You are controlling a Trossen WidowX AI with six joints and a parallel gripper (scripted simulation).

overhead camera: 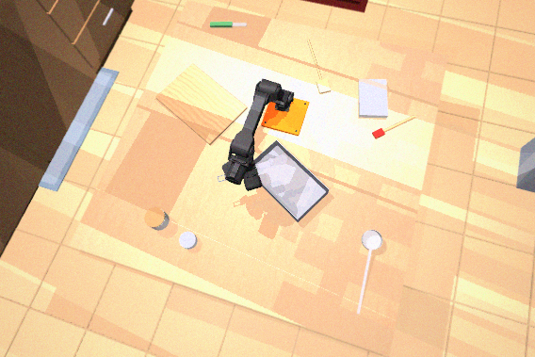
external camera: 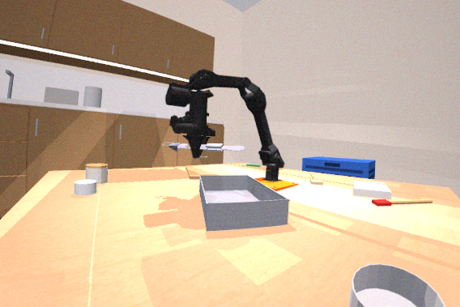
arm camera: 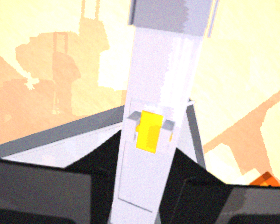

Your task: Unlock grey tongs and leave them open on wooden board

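Right now my gripper tip is 330 mm past the wooden board, 320 mm to the left of it and 110 mm above it. From my gripper tip the other things lie so: lidded jar (230 mm ahead, 340 mm to the right, 90 mm below); then yellow lock piece (10 mm ahead, 20 mm to the right, 40 mm above); then roasting tin (30 mm behind, 140 mm to the left, 90 mm below).
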